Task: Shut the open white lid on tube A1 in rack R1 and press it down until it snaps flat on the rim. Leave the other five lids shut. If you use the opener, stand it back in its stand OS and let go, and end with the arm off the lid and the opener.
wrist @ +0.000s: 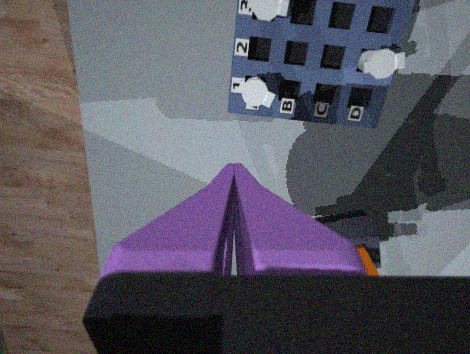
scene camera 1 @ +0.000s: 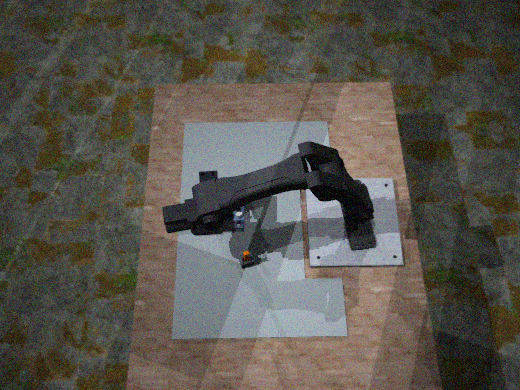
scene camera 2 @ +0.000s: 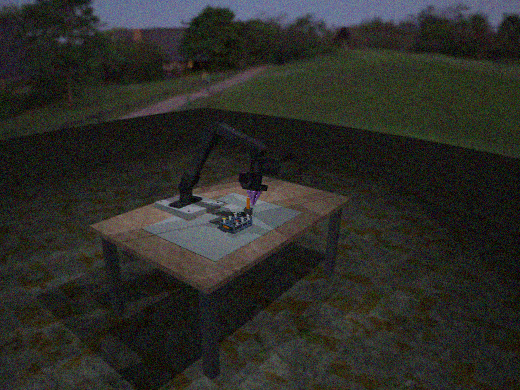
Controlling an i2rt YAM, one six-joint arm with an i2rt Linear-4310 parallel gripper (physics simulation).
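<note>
The blue rack R1 shows in part in the wrist view, at the top. At A1 a round white lid lies over its tube, its tab toward the lower right; it looks closed, but whether it is snapped flat cannot be told. White lids at A3 and D2 look shut. The other lids are too small or hidden to judge. My purple gripper is shut and empty, above the mat beside the row 1 edge, apart from the lid. The orange opener stands upright in its dark stand.
The grey mat lies on the wooden table. The arm's pale base plate is at the right in the first scene view. The opener and its stand are close beside my gripper. The arm and its shadow cover part of the mat.
</note>
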